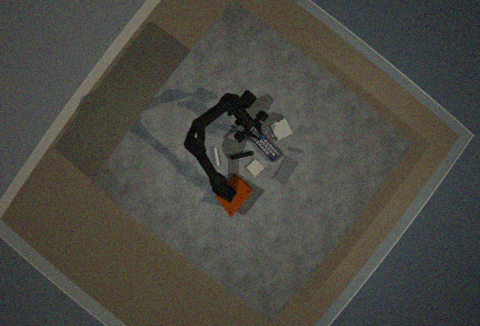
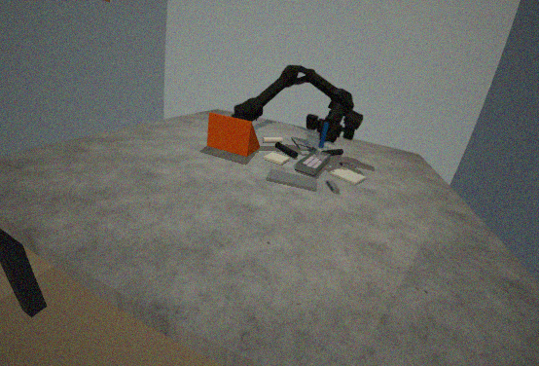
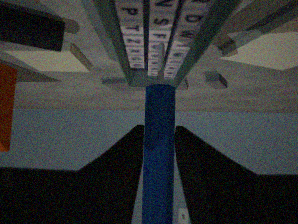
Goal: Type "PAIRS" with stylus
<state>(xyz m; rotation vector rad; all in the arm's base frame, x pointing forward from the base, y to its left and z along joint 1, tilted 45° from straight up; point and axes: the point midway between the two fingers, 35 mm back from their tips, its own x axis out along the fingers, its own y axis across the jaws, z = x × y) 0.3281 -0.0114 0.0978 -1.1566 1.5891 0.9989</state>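
Right now the white pad is 11 cm ahead of my gripper tip, 7 cm to the right of it and 8 cm below it. Also, from my gripper tip: blue stylus (1 cm below); then cream pad (14 cm behind, 7 cm to the right, 8 cm below).
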